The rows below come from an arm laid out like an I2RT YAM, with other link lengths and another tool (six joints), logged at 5 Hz.
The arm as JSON. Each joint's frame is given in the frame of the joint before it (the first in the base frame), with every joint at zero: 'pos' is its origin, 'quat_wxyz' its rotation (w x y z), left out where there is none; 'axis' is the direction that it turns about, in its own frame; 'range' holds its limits. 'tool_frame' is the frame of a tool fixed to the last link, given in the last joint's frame.
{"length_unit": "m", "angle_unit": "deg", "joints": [
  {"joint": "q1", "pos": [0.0, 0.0, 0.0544], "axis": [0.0, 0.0, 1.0], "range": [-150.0, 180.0]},
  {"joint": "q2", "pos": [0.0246, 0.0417, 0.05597], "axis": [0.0, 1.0, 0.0], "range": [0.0, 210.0]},
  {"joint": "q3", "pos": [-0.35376, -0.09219, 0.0], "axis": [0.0, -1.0, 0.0], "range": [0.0, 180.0]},
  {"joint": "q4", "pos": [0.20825, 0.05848, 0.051], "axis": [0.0, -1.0, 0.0], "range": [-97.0, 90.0]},
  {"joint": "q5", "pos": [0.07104, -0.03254, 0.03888], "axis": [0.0, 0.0, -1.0], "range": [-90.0, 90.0]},
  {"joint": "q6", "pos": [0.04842, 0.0, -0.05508], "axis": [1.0, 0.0, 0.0], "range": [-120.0, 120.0]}
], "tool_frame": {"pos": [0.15, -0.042, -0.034], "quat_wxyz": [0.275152, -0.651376, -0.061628, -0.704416]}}
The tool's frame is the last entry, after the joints.
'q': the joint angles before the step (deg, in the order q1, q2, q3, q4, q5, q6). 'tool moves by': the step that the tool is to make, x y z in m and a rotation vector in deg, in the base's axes. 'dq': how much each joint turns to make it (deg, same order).
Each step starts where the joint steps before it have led.
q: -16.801, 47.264, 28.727, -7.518, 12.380, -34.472
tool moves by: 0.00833, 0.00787, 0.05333, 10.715, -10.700, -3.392
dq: 0.014, -0.255, 13.239, -9.023, -2.285, 13.845
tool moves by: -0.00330, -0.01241, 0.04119, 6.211, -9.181, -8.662
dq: 0.001, 1.410, 7.980, -2.044, 5.344, 11.248
